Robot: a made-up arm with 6 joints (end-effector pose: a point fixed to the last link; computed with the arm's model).
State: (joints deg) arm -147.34 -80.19 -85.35 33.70 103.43 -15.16
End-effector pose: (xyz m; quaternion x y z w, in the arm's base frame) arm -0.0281 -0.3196 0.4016 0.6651 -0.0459 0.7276 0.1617
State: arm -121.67 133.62 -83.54 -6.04 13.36 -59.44
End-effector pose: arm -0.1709 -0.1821 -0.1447 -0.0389 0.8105 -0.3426 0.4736
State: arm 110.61 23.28 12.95 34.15 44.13 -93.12
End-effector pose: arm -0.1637 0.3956 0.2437 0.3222 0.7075 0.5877 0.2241
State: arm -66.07 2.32 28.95 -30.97 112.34 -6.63
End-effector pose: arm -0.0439 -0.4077 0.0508 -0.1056 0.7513 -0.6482 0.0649
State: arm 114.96 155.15 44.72 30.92 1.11 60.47
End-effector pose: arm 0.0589 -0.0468 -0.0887 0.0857 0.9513 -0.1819 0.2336
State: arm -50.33 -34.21 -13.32 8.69 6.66 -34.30
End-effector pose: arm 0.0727 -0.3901 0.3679 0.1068 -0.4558 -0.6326 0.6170
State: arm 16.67 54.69 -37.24 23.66 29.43 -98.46
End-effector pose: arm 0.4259 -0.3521 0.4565 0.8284 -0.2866 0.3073 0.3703
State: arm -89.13 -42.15 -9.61 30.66 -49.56 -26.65
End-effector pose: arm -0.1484 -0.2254 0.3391 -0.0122 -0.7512 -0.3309 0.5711
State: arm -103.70 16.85 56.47 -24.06 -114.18 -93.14
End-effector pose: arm -0.1668 -0.2808 0.4704 0.1509 -0.7785 -0.1967 0.5766
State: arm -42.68 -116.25 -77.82 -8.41 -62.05 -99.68
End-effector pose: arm 0.2388 0.1122 0.0507 -0.1057 0.1898 0.4847 0.8473
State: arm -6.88 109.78 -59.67 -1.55 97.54 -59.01
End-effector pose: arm 0.4180 -0.2958 0.0790 0.9850 0.1450 -0.0518 0.0776
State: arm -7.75 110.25 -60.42 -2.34 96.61 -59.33
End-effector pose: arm 0.4144 -0.3015 0.0786 0.9878 0.1326 -0.0484 0.0656
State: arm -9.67 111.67 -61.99 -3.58 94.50 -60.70
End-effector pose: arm 0.4088 -0.3161 0.0803 0.9938 0.0995 -0.0341 0.0353
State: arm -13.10 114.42 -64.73 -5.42 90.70 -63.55
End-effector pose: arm 0.3977 -0.3450 0.0839 -0.9992 -0.0353 0.0038 0.0195
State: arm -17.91 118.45 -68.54 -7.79 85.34 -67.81
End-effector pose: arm 0.3768 -0.3881 0.0869 -0.9929 0.0585 -0.0431 0.0946
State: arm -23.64 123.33 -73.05 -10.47 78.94 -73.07
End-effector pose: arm 0.3417 -0.4404 0.0844 -0.9637 0.1713 -0.1011 0.1781
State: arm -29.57 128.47 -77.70 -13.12 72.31 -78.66
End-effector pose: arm 0.2936 -0.4904 0.0721 -0.9095 0.2849 -0.1602 0.2567
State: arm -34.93 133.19 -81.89 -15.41 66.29 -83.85
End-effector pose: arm 0.2414 -0.5273 0.0511 -0.8410 0.3820 -0.2102 0.3203
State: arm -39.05 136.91 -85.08 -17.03 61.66 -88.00
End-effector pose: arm 0.1976 -0.5483 0.0281 -0.7765 0.4517 -0.2454 0.3643
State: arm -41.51 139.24 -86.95 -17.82 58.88 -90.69
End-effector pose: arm 0.1699 -0.5578 0.0113 -0.7325 0.4922 -0.2651 0.3885
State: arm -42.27 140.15 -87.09 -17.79 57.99 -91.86
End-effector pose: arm 0.1606 -0.5623 0.0071 -0.7172 0.5056 -0.2736 0.3939
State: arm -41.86 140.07 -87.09 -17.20 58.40 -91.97
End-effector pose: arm 0.1621 -0.5630 0.0065 -0.7185 0.5058 -0.2716 0.3927
